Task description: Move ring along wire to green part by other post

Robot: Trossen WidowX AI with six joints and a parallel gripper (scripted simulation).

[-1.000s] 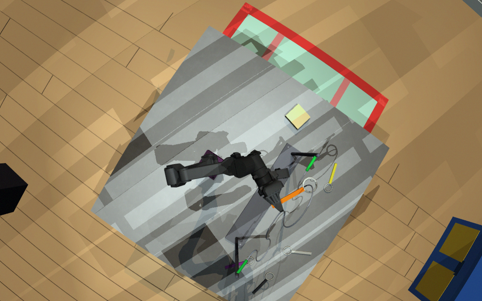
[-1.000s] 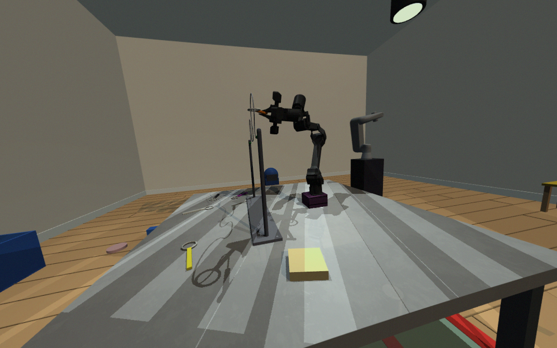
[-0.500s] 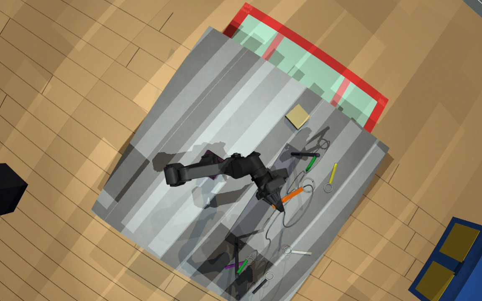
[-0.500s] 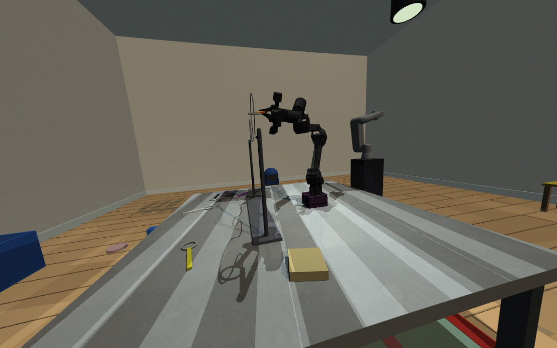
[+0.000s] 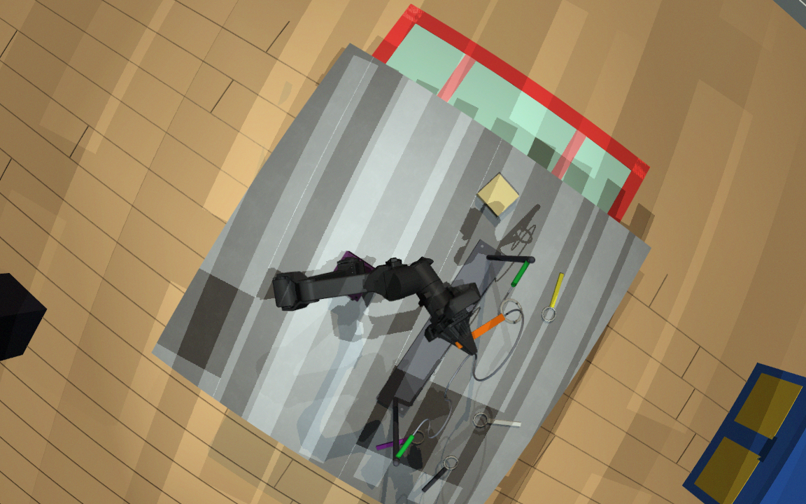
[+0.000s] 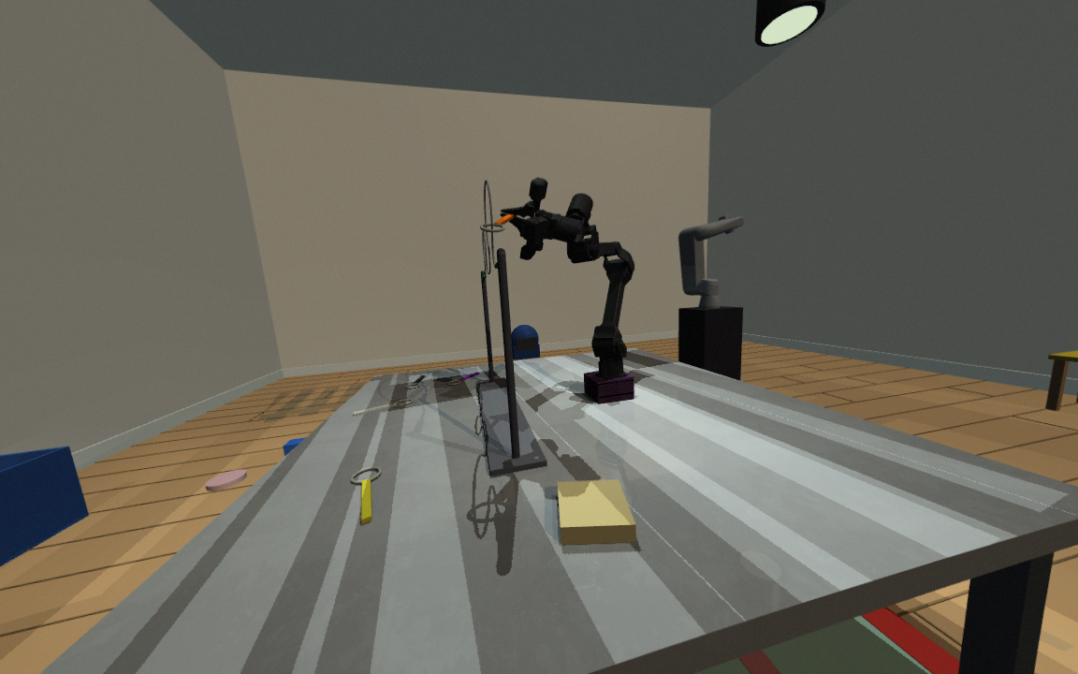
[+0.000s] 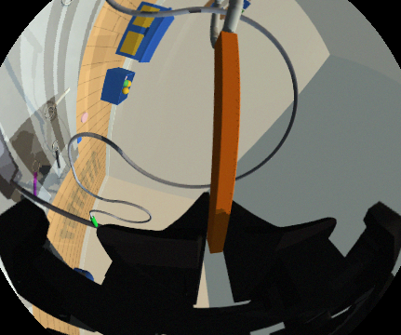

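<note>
Now: the ring with orange handle 80 mm to the left of my gripper tip, 40 mm below it and 10 mm ahead of it. From my gripper tip the other things lie so: yellow-handled ring (530 mm below, 300 mm ahead, 250 mm to the left); purple-handled ring (530 mm below, 430 mm to the right, 170 mm ahead); tan block (530 mm below, 420 mm to the left, 70 mm behind).
</note>
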